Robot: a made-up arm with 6 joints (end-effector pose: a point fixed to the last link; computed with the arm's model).
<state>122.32 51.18 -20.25 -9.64 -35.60 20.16</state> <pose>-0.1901 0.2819 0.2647 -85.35 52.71 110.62</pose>
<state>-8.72 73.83 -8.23 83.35 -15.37 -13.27</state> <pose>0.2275 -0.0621 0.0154 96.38 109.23 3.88</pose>
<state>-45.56 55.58 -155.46 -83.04 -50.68 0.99</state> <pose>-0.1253 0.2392 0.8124 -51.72 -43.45 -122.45</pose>
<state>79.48 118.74 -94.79 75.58 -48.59 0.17</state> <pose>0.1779 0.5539 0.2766 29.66 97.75 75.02</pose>
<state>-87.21 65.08 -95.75 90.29 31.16 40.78</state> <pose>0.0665 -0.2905 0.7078 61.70 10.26 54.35</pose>
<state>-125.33 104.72 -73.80 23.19 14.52 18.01</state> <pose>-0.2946 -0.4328 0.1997 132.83 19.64 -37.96</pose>
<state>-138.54 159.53 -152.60 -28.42 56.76 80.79</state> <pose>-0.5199 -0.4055 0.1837 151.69 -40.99 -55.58</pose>
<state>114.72 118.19 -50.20 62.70 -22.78 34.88</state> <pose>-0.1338 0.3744 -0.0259 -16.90 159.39 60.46</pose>
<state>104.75 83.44 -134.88 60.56 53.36 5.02</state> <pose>-0.1332 0.2280 0.7821 89.22 -55.39 -139.68</pose>
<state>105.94 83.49 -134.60 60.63 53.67 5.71</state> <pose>-0.1388 0.2271 0.7802 89.06 -54.85 -137.76</pose>
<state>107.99 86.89 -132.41 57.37 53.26 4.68</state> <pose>-0.1600 0.2713 0.7514 92.51 -60.45 -133.10</pose>
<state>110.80 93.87 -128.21 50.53 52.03 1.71</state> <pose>-0.1997 0.3522 0.6808 101.44 -71.14 -123.99</pose>
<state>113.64 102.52 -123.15 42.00 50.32 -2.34</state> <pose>-0.2451 0.4298 0.5743 115.10 -81.20 -110.32</pose>
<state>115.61 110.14 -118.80 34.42 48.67 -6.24</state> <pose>-0.2763 0.4770 0.4684 -125.48 84.16 93.45</pose>
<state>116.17 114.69 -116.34 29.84 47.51 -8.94</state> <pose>-0.2861 0.4980 0.4028 -130.42 83.39 82.24</pose>
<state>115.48 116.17 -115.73 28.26 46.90 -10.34</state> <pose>-0.2808 0.5080 0.3829 -130.99 82.75 78.48</pose>
